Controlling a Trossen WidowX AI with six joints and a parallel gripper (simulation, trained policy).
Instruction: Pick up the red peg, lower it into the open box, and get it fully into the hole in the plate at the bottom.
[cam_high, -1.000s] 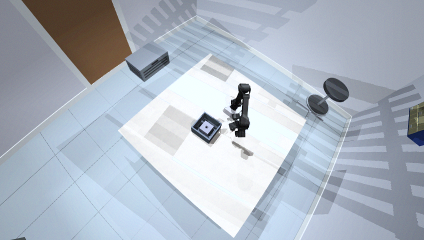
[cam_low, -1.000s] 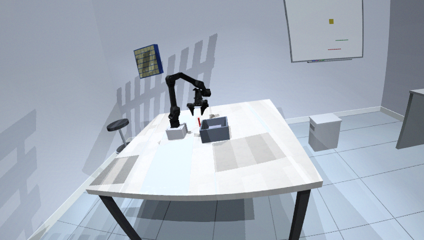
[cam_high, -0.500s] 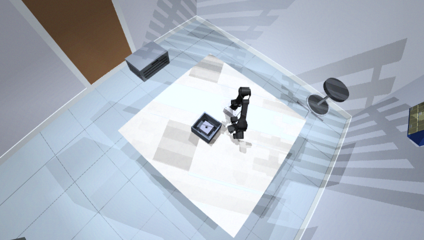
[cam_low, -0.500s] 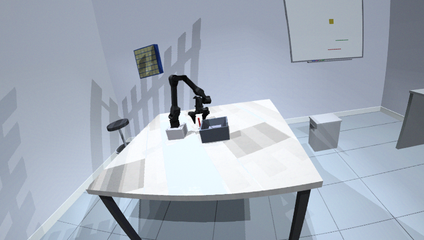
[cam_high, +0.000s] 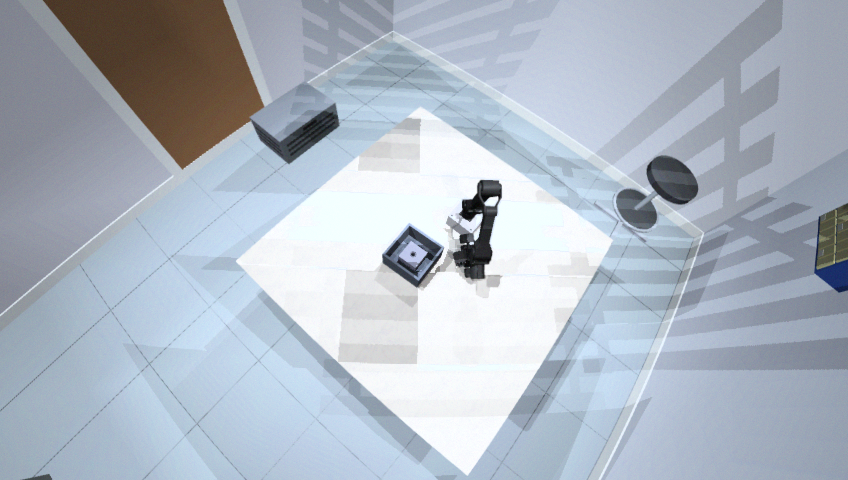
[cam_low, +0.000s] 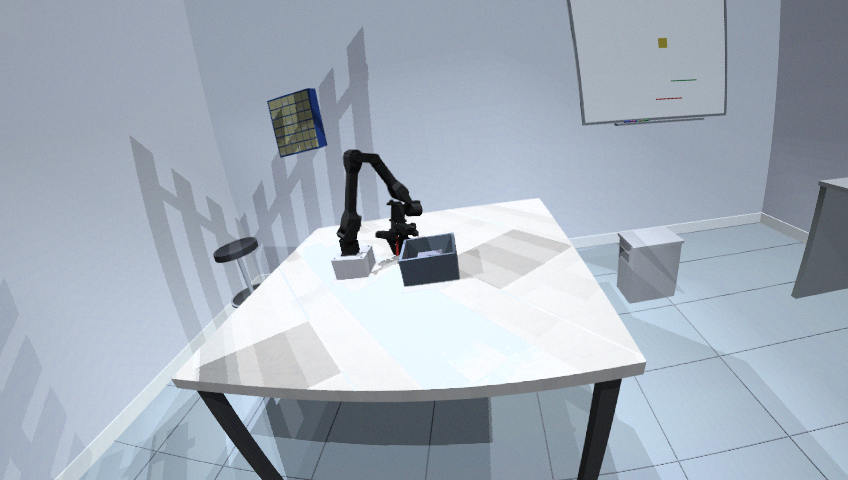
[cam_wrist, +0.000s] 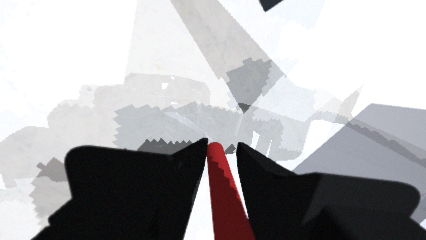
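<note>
Now: gripper tip 170 mm to the left of the grey box, 160 mm short of it and 20 mm below it. Round my gripper tip: red peg: 30 mm above, 10 mm to the left.
</note>
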